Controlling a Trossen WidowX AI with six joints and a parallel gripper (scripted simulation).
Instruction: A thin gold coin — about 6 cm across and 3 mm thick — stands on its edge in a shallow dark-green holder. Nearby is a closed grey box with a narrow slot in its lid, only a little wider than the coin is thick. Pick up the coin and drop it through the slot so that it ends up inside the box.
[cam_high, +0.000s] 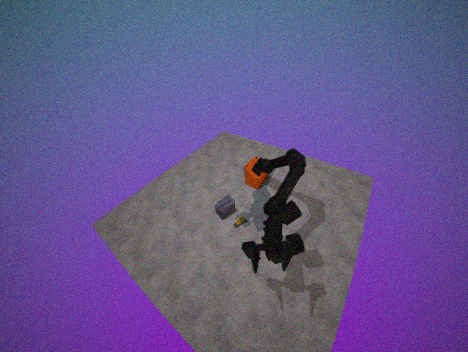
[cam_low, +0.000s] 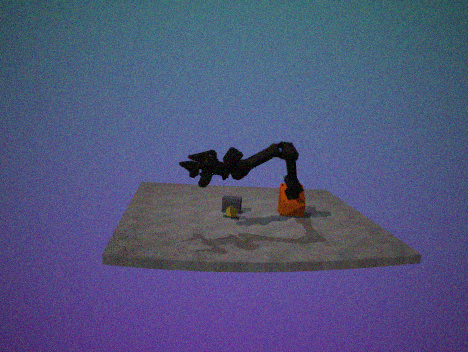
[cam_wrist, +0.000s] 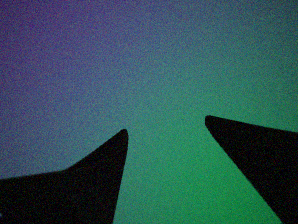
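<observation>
Now: gripper tip 28 cm past the gold coin, 25 cm to the left of it and 28 cm above it.
</observation>
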